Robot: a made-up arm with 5 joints.
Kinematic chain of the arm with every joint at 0, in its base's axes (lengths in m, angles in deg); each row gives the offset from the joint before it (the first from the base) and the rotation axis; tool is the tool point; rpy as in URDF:
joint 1: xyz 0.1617 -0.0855 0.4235 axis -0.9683 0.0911 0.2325
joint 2: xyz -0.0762 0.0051 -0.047 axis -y
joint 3: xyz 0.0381 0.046 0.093 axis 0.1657 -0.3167 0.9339
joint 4: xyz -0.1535 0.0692 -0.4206 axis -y
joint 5: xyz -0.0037 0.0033 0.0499 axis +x
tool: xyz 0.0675 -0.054 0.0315 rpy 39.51 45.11 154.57
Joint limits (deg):
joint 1: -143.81..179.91
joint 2: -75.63..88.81
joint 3: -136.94..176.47
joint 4: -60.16..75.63
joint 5: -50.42..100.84
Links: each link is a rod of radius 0.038 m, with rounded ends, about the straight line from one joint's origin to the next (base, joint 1, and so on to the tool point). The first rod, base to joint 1, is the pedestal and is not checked.
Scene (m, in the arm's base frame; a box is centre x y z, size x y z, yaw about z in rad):
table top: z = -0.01
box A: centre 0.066 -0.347 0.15 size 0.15 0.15 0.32 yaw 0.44
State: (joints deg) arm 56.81 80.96 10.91 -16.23 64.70
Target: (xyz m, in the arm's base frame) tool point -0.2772 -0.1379 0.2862
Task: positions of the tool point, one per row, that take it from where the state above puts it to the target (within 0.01 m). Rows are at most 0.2 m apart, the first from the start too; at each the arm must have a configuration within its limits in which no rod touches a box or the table.
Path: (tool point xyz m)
1: 0.3487 -0.2354 0.2650
2: 0.3169 -0.3308 0.3767
3: 0.2963 -0.3377 0.5455
4: 0.2355 -0.3898 0.5668
5: 0.1438 -0.4418 0.5777
6: 0.0180 -0.4682 0.5718
7: -0.0651 -0.4619 0.4706
8: -0.1530 -0.4018 0.3744
9: -0.2291 -0.2880 0.3053
10: -0.2772 -0.1379 0.2862

